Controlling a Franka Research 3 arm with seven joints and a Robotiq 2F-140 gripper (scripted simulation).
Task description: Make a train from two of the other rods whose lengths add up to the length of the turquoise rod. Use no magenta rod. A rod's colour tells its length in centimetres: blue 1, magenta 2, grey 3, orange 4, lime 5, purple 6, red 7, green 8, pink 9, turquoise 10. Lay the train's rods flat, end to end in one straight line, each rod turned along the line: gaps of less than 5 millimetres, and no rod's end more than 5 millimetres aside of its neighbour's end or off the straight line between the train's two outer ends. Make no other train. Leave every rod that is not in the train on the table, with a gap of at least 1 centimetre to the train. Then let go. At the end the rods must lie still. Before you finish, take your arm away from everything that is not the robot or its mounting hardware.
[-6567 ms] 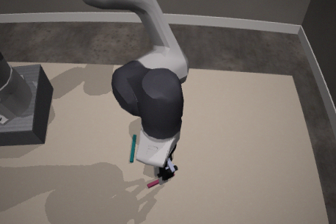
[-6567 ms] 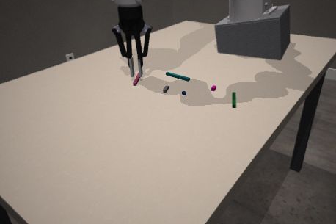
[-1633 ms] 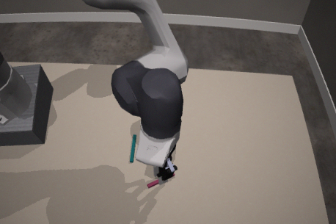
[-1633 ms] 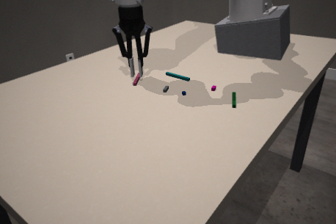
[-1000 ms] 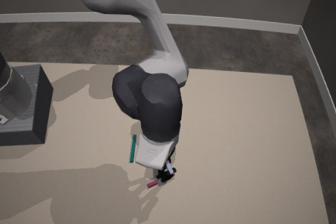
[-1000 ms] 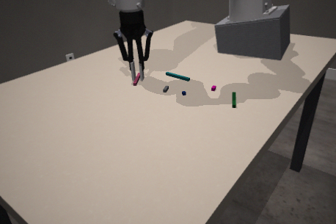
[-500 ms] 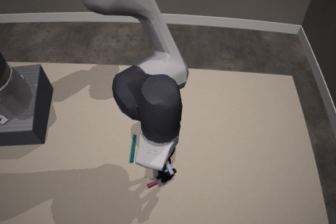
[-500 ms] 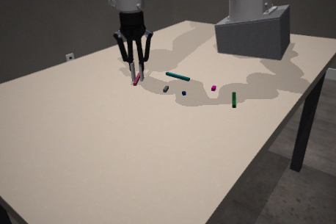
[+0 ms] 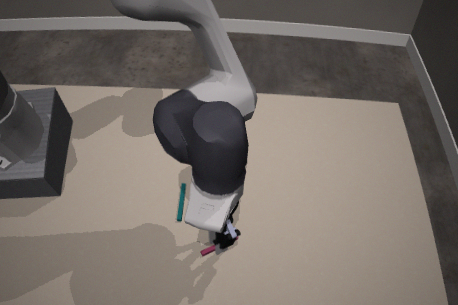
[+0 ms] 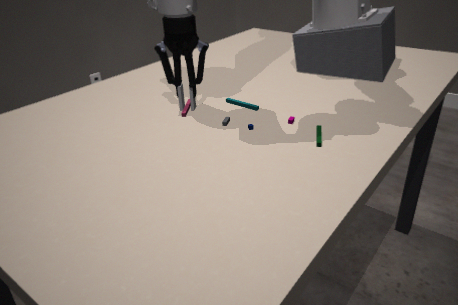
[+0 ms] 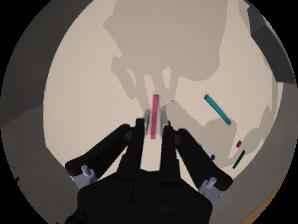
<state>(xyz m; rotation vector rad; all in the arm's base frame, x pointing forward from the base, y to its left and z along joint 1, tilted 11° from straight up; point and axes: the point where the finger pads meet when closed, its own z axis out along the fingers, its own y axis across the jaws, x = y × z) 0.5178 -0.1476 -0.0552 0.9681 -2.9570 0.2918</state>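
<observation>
Now: hand 30 mm above the pink rod. From my hand the other things lie so: blue rod (10 mm behind, 200 mm to the left, 30 mm below); then turquoise rod (100 mm behind, 100 mm to the left, 30 mm below); then grey rod (130 mm to the left, 30 mm below).
</observation>
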